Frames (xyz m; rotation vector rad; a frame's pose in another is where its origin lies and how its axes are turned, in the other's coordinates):
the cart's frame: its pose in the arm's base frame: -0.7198 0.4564 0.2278 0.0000 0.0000 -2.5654
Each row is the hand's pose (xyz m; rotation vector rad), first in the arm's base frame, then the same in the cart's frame.
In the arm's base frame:
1: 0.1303 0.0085 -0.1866 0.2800 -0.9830 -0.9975
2: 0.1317 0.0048 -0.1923 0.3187 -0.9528 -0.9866
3: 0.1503 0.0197 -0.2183 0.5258 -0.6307 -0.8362
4: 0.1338 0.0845 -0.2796 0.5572 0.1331 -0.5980
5: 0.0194 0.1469 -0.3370 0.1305 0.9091 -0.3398
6: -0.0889 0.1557 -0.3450 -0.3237 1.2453 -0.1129
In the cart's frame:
1: -0.4688 0.8387 -0.4144 1.0634 -0.0113 1.3490
2: -0.4680 0.8426 -0.4201 1.0480 0.0364 1.3667
3: -0.4917 0.8403 -0.4461 0.8199 0.3533 1.5822
4: -0.5132 0.7769 -0.5074 0.0355 0.6610 1.8914
5: -0.4512 0.6623 -0.5648 -1.0105 0.4643 2.0165
6: -0.3652 0.5959 -0.5728 -1.6088 0.0544 2.0157

